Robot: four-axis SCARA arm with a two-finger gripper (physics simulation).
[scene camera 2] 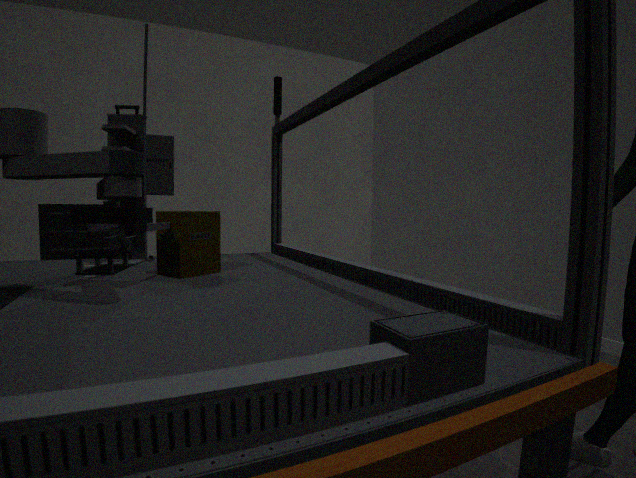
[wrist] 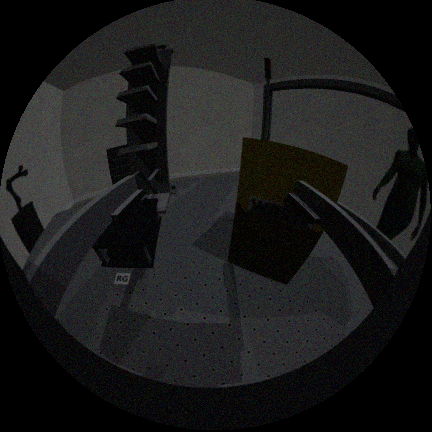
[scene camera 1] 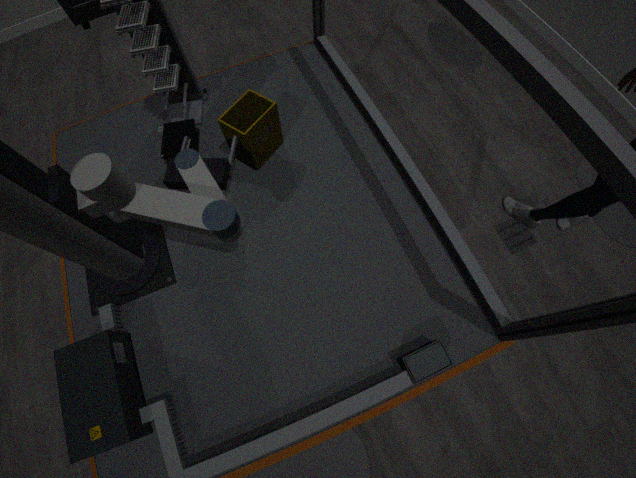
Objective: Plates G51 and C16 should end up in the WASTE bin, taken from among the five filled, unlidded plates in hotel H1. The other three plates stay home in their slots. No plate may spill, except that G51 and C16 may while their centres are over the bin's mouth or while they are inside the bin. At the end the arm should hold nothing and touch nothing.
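Places are measured from the arm's base along level axes (x ahead, y left, z up), in metres.
Pixels of known places: gripper, fingertip midpoint: (scene camera 2: 142, 225) (wrist: 217, 182) (scene camera 1: 211, 137); arm's base, origin of the base link: (scene camera 1: 128, 260).
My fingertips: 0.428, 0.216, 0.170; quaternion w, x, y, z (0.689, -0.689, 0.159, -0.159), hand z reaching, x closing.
Ahead of a thing's pixels: the offset from my fingertips to its middle, as dx, dy, dz.
Hotel H1 (scene camera 1: 191, 77) (scene camera 2: 134, 215) (wrist: 164, 115) is the tall dark tower at the back left. Several pale gridded plates, one of them @[-0.081, +0.321, +0.030] (scene camera 1: 166, 78), stick out from its slots in scene camera 1; their labels are unreadable. The yellow WASTE bin @[+0.140, +0.015, -0.058] (scene camera 1: 264, 143) (scene camera 2: 200, 244) (wrist: 290, 160) stands upright right of the hotel; its mouth is dark inside. My gripper (scene camera 1: 209, 140) (wrist: 217, 182) is open and empty, pointing towards the hotel and bin. One finger is by the dark stand, the other beside the bin's near side; I cannot tell whether that one touches it.
The dark stand marked RG @[-0.127, +0.155, -0.123] (scene camera 1: 179, 136) (wrist: 132, 240) is in front of the hotel. A grey box @[+0.322, -0.884, -0.120] (scene camera 1: 426, 360) (scene camera 2: 434, 354) is at the front right. A dark frame (scene camera 1: 411, 190) (scene camera 2: 276, 190) runs along the right. A person (scene camera 1: 575, 204) (wrist: 407, 185) is beyond it.
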